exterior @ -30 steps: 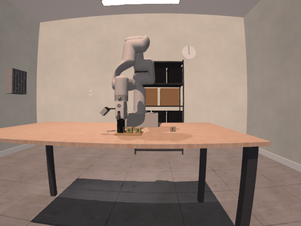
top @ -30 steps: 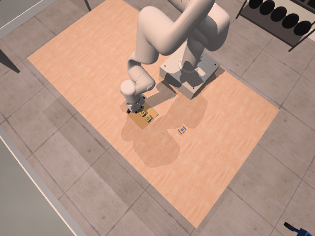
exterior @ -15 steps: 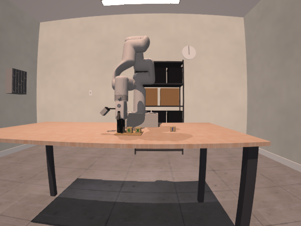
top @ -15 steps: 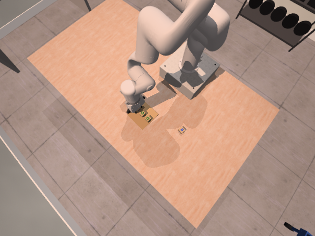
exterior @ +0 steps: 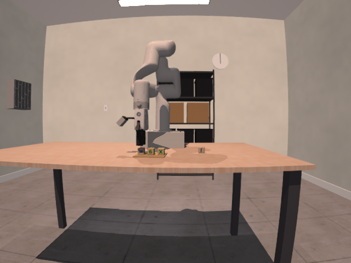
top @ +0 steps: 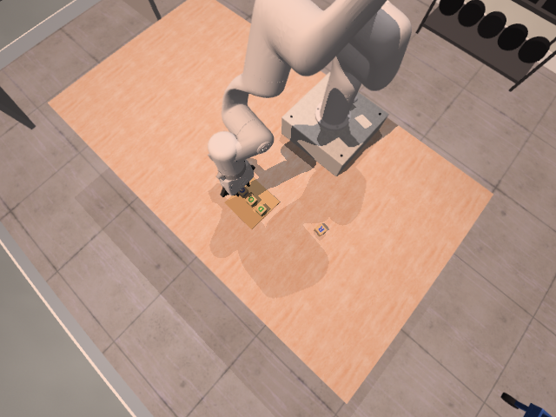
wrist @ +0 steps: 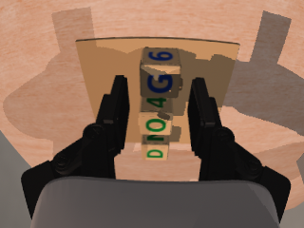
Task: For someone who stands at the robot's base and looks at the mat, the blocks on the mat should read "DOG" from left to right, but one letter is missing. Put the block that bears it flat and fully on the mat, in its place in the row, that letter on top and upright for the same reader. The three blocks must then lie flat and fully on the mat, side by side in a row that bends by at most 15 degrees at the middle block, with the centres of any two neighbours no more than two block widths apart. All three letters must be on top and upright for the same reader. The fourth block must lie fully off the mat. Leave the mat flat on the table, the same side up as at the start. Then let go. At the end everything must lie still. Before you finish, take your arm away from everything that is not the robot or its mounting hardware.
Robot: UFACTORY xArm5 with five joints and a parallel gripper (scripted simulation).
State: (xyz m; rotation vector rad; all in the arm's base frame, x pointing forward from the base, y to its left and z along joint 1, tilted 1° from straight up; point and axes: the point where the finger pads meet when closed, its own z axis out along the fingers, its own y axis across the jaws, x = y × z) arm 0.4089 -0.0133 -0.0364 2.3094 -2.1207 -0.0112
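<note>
My gripper is now 5 cm above the blue-lettered block. The rest, counted from my hand: mat (6 cm below, 5 cm to the left).
</note>
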